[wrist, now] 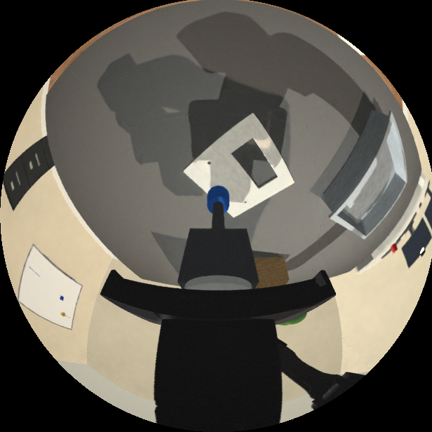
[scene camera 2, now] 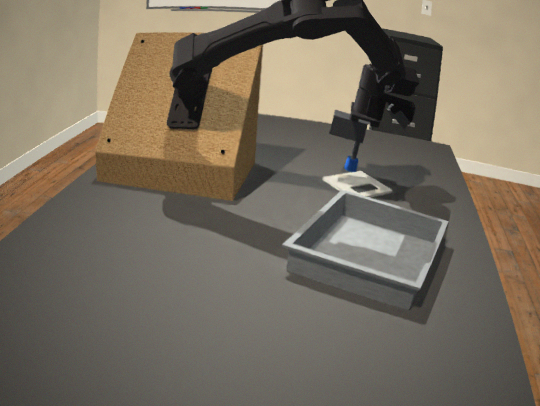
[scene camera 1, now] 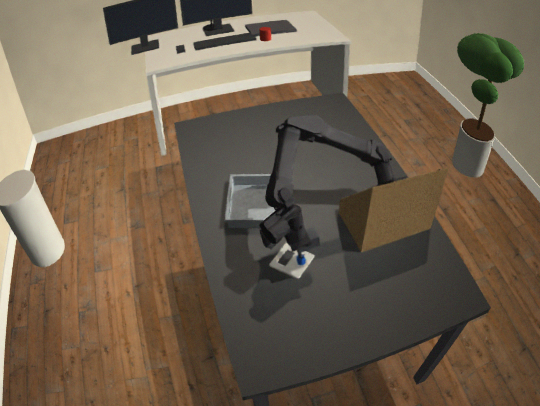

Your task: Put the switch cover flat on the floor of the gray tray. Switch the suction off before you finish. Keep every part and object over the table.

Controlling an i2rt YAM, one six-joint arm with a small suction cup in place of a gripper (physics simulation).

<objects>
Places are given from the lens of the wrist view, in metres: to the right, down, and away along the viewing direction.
switch cover (wrist: 224, 170): 0.01, -0.06, 0.16
gray tray (wrist: 370, 182): 0.33, -0.07, 0.14
The marked spots on the switch cover and the gray tray are 0.32 m apart.
</objects>
